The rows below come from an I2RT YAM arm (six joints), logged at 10 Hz.
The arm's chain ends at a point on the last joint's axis. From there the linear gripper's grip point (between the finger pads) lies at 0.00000 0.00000 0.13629 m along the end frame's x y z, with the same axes.
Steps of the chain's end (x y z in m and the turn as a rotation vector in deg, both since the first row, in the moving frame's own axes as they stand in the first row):
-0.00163, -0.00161, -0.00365, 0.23, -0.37, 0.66
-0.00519, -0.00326, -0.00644, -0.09, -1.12, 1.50
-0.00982, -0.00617, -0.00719, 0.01, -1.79, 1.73
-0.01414, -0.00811, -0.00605, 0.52, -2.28, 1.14
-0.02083, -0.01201, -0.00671, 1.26, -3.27, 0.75
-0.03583, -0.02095, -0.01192, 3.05, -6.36, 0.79
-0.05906, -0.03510, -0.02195, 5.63, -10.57, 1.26
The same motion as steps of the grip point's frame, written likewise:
-0.00251, -0.00216, -0.00365, 0.23, -0.37, 0.66
-0.00786, -0.00308, -0.00647, -0.09, -1.12, 1.50
-0.01408, -0.00626, -0.00726, 0.01, -1.79, 1.73
-0.01955, -0.00940, -0.00616, 0.52, -2.28, 1.14
-0.02858, -0.01506, -0.00696, 1.26, -3.27, 0.75
-0.05087, -0.02829, -0.01295, 3.05, -6.36, 0.79
-0.08387, -0.04867, -0.02492, 5.63, -10.57, 1.26

